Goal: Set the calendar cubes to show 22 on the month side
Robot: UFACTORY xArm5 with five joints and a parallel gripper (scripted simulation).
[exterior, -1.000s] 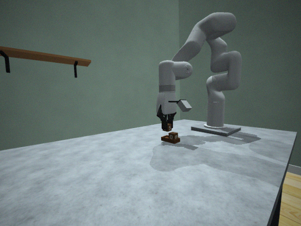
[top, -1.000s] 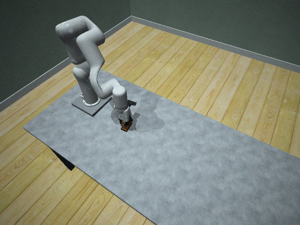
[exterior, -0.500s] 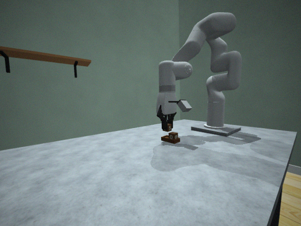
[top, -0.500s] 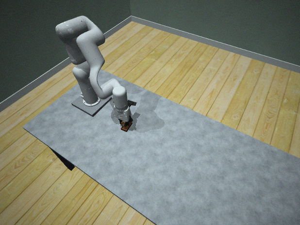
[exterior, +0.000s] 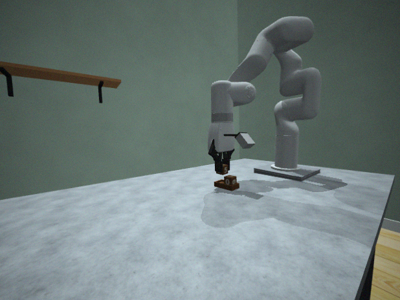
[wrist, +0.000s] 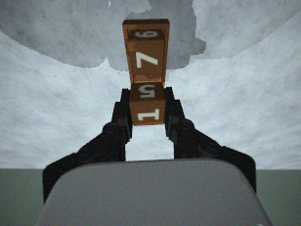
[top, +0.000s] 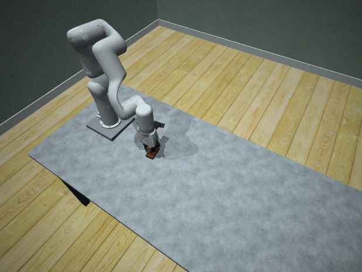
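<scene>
My hand is 1 cm above the date cube. The rest, counted from my hand: brown calendar tray 2 cm to the left, 7 cm below.
</scene>
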